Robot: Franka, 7 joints.
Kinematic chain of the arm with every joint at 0, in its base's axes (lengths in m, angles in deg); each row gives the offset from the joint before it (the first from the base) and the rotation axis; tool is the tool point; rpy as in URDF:
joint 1: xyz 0 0 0.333 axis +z
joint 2: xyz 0 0 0 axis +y
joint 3: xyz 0 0 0.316 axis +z
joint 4: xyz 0.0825 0 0 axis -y
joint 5: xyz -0.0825 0 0.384 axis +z
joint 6: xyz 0 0 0 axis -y
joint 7: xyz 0.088 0 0 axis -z
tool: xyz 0 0 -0.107 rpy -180 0 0
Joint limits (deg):
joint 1: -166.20..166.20
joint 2: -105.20..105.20
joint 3: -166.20..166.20
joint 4: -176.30..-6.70
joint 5: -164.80..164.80
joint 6: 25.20..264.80
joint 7: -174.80..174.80
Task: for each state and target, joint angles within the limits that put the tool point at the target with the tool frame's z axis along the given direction. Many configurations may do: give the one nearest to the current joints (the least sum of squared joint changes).
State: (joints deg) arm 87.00 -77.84 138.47 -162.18 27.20 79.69 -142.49
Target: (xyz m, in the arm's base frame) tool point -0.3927 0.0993 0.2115 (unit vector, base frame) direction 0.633 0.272 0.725
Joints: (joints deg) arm 76.51 -105.20 112.27 -126.05 -20.43 75.62 -142.49
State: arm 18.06 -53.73 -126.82 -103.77 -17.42 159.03 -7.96
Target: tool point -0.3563 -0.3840 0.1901 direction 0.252 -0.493 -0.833
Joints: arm -17.71 -43.84 -119.95 -134.94 -12.45 163.84 -7.96
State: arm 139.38 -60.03 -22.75 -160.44 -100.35 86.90 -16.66
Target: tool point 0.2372 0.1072 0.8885 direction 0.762 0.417 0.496
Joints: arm 137.56 -82.79 -20.24 -119.47 -136.57 116.93 -16.66
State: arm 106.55 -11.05 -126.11 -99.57 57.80 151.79 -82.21
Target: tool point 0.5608 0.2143 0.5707 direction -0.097 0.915 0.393
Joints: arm 120.33 -39.41 -88.04 -106.24 83.20 117.15 -82.21
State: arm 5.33 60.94 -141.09 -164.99 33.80 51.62 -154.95
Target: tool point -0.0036 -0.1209 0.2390 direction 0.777 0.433 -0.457
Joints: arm 8.39 91.19 -95.28 -176.30 53.81 30.43 -154.95
